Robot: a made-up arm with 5 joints.
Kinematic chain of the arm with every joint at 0, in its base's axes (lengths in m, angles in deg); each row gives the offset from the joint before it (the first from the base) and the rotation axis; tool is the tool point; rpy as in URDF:
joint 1: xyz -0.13 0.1 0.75 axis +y
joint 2: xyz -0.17 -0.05 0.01 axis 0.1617 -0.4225 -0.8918
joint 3: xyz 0.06 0 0.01 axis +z
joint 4: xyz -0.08 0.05 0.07 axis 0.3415 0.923 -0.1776
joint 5: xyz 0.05 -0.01 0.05 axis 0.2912 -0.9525 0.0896
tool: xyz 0.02 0 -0.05 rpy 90 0 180
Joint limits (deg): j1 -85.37..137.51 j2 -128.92..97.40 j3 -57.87..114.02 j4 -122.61..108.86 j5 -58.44..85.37
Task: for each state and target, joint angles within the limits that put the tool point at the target. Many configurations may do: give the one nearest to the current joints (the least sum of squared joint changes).
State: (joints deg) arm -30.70 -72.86 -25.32 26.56 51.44
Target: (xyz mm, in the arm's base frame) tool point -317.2 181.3 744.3
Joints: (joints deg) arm -11.51 -92.71 -14.44 16.34 51.05
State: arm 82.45 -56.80 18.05 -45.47 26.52
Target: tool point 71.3 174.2 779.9
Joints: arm 130.17 -52.60 -4.54 -40.92 38.54
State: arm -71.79 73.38 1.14 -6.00 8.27
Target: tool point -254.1 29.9 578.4
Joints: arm -85.37 88.36 5.74 -1.47 1.01
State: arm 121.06 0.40 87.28 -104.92 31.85
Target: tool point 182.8 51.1 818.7
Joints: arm 137.51 15.39 51.89 -94.35 45.65
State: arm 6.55 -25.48 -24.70 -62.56 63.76
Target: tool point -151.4 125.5 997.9
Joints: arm 37.95 -5.00 14.82 -50.16 56.59
